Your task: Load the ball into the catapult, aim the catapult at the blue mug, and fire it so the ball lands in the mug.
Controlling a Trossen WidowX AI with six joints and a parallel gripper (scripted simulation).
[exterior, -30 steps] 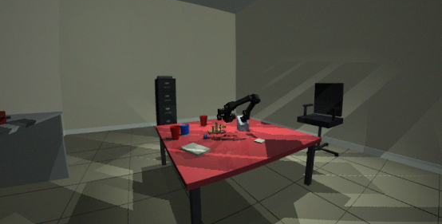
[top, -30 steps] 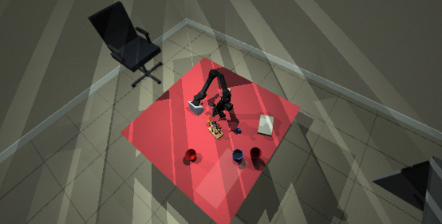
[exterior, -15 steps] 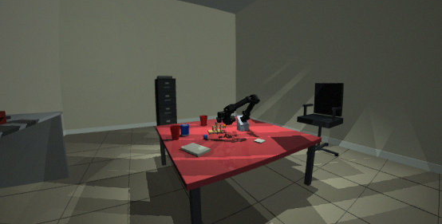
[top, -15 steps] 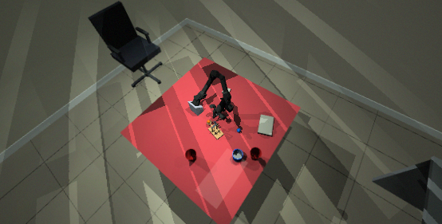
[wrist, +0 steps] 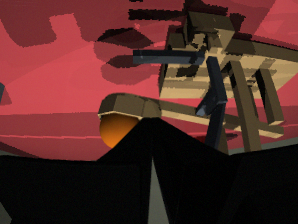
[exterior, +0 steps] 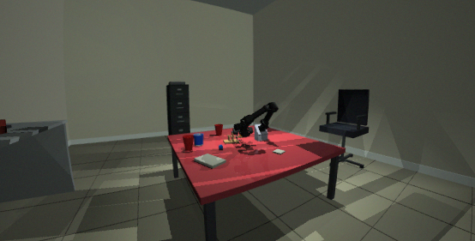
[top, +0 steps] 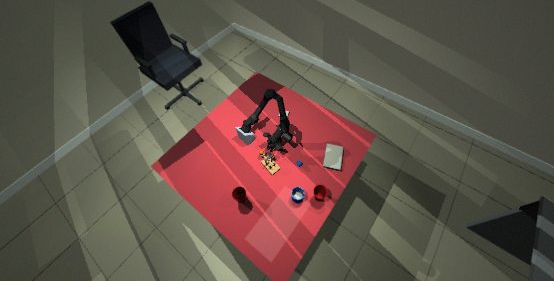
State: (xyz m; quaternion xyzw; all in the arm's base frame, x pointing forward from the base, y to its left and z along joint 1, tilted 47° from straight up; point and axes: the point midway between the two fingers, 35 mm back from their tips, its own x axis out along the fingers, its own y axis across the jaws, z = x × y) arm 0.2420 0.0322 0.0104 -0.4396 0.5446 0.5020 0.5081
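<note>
My gripper tip is now 3 cm past the orange ball, 4 cm to the left of it and 1 cm above it. Also, from my gripper tip: wooden catapult 4 cm ahead, 3 cm to the right, 2 cm below; blue mug 39 cm ahead, 11 cm to the right, 4 cm below; blue ball 24 cm ahead, 9 cm to the left, 5 cm below.
</note>
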